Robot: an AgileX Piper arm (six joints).
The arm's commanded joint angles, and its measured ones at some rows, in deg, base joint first. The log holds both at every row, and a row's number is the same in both.
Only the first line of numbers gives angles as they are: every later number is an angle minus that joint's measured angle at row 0.
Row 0, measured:
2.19, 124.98, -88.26, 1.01, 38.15, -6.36
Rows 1 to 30, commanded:
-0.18, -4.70, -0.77, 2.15, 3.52, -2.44
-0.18, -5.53, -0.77, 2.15, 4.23, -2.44
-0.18, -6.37, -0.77, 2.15, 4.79, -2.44
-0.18, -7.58, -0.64, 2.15, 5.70, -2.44
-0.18, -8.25, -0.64, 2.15, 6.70, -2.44
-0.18, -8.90, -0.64, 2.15, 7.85, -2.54
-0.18, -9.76, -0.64, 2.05, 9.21, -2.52
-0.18, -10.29, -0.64, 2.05, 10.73, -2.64
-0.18, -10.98, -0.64, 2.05, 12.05, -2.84
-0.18, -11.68, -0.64, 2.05, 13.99, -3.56
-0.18, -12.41, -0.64, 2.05, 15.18, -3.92
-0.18, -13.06, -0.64, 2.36, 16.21, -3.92
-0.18, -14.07, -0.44, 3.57, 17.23, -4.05
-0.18, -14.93, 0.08, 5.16, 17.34, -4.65
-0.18, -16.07, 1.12, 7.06, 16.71, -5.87
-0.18, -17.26, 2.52, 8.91, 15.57, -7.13
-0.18, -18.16, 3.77, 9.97, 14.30, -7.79
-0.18, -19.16, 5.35, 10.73, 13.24, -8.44
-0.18, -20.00, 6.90, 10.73, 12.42, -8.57
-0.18, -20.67, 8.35, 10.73, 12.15, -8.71
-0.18, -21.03, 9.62, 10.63, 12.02, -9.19
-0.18, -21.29, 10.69, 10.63, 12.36, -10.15
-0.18, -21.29, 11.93, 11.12, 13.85, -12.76
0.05, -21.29, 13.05, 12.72, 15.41, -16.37
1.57, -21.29, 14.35, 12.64, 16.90, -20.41
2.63, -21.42, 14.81, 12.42, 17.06, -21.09
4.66, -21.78, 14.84, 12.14, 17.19, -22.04
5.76, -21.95, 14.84, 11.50, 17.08, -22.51
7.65, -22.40, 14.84, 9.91, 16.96, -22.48
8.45, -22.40, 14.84, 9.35, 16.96, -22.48
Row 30, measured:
5.21, -21.04, 14.66, 11.30, 17.10, -21.04
